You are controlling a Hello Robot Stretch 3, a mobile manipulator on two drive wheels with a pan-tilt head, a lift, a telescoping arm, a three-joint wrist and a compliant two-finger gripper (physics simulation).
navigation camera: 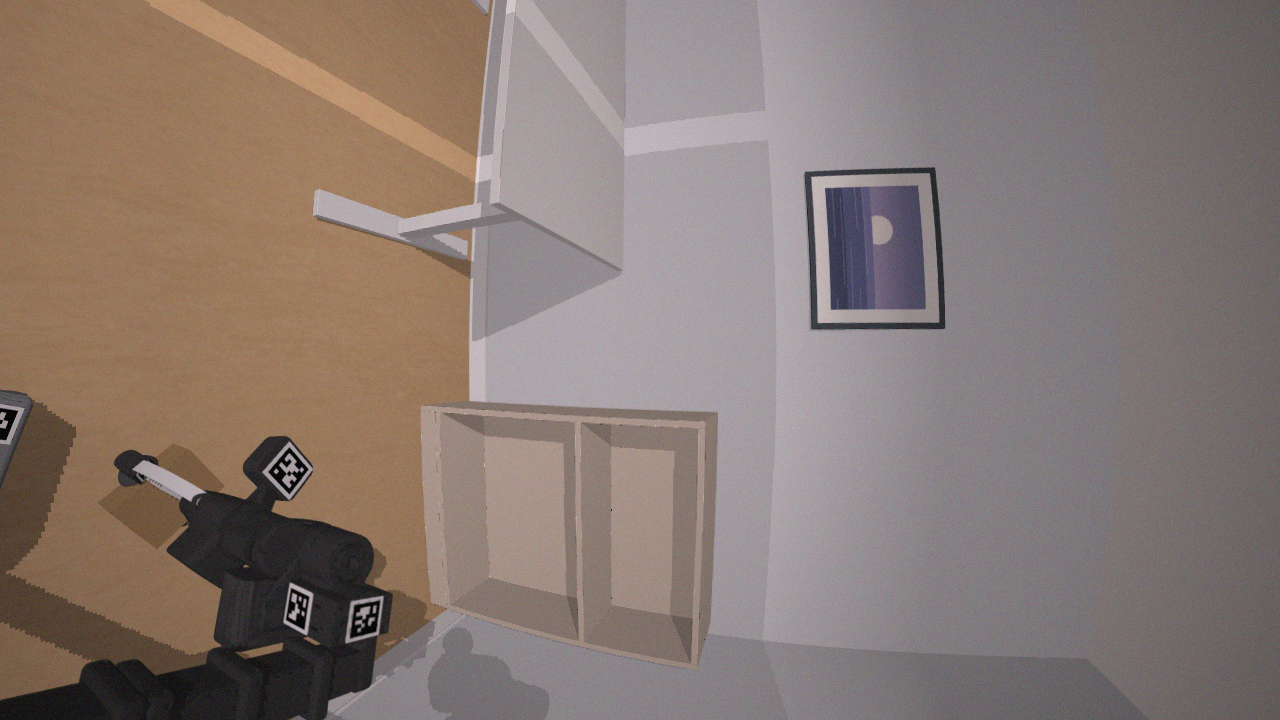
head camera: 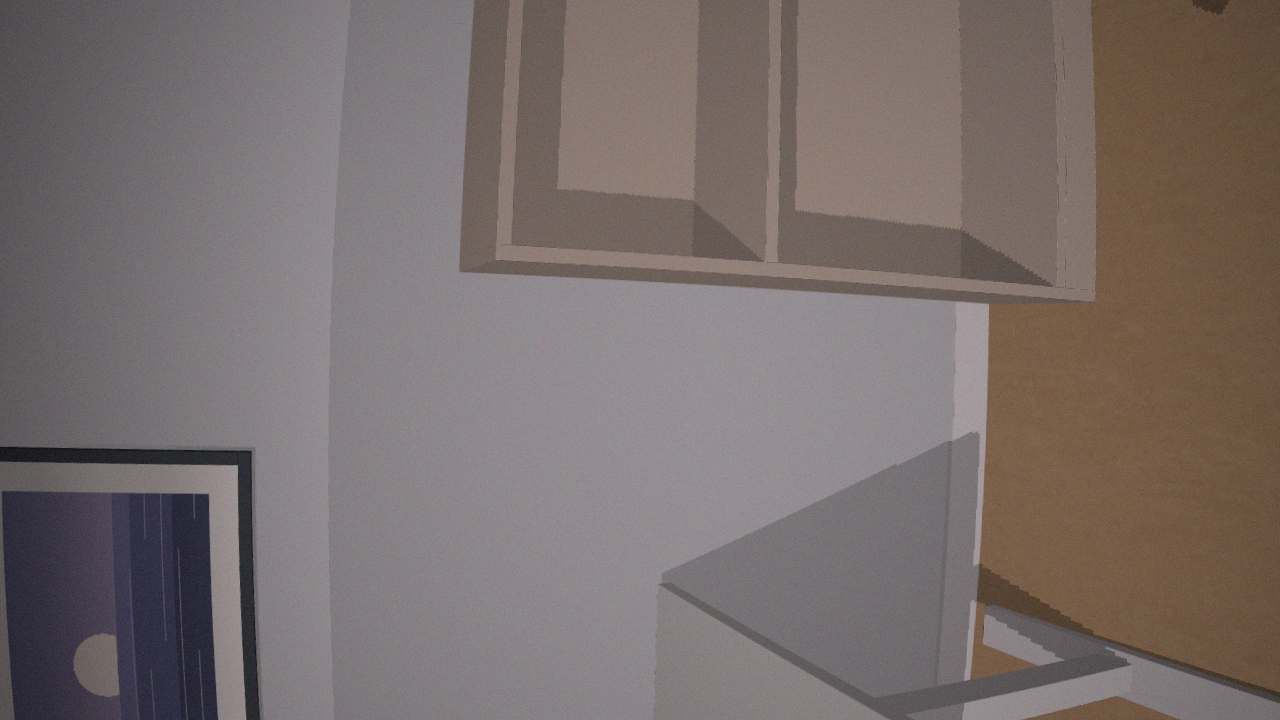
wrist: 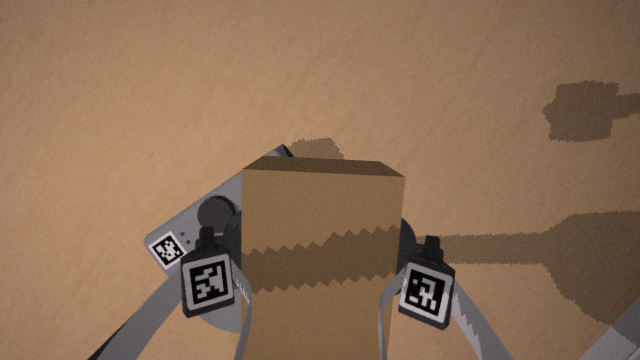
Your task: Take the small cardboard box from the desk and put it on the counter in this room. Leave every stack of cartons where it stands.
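Pixels of known places: gripper, between the fingertips: (navigation camera: 157,489) (wrist: 319,238); robot's base, origin of its link: (wrist: 239,198).
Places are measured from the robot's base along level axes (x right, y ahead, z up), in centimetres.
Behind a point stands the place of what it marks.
The small cardboard box (navigation camera: 159,517) {x 21.9, y -4.3, z 66.5 cm} (wrist: 322,205) {x 24.6, y 0.3, z 66.6 cm} is held between the two fingers of my gripper (navigation camera: 143,481) {x 22.8, y -2.2, z 61.3 cm} (wrist: 319,238) {x 22.8, y -2.2, z 61.3 cm}, which is shut on its sides. In the wrist view the box is upright in the middle, above the wood floor, with a dark shadow band across it. A white table (head camera: 742,658) {x 98.9, y 76.1, z 72.0 cm} (navigation camera: 547,161) {x 70.8, y 81.4, z 72.0 cm} with T-shaped legs stands against the wall, away from the gripper; I cannot tell whether it is the desk or the counter. No stack of cartons shows in the current views.
An open beige shelf unit (head camera: 772,134) {x 126.9, y 7.9, z 66.9 cm} (navigation camera: 579,537) {x 132.3, y -10.1, z 66.9 cm} with two compartments stands by the wall near the corner. A framed picture (head camera: 161,573) {x 133.0, y 80.1, z 151.6 cm} (navigation camera: 875,250) {x 130.5, y 87.2, z 159.6 cm} hangs on the wall. Part of my base (navigation camera: 10,425) {x 15.3, y -0.2, z 16.1 cm} (wrist: 187,212) {x -5.0, y 4.0, z 15.6 cm} shows below the arm.
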